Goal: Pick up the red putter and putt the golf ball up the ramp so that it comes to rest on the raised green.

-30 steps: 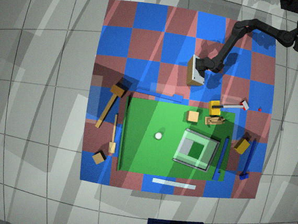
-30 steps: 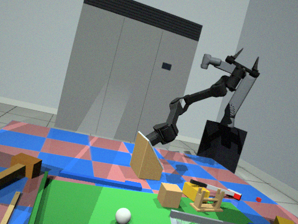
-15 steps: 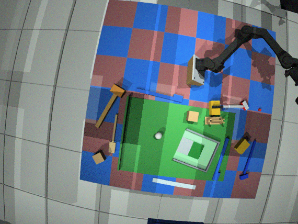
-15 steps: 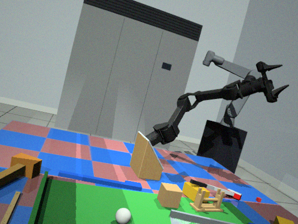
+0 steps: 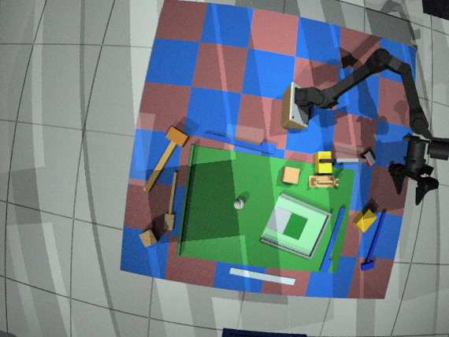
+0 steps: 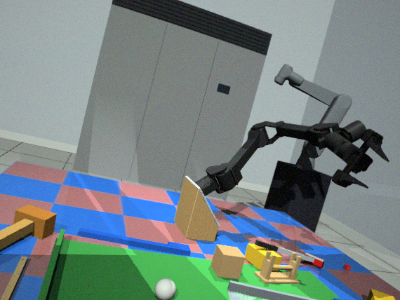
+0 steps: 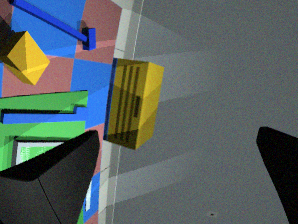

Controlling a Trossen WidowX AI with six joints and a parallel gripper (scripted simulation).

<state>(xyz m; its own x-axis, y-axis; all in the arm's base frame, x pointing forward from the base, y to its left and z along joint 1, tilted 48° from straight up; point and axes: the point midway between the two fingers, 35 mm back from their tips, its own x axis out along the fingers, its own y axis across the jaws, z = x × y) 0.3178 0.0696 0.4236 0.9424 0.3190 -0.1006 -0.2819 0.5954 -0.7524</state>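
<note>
Now: gripper tip 310 mm above the red putter, 140 mm past it and 90 mm to the left of it. Round my gripper tip: wooden stool (310 mm below, 200 mm to the right, 30 mm behind); blue putter (330 mm below, 240 mm ahead, 110 mm to the left); small red cube (340 mm below, 150 mm to the left, 130 mm behind).
</note>
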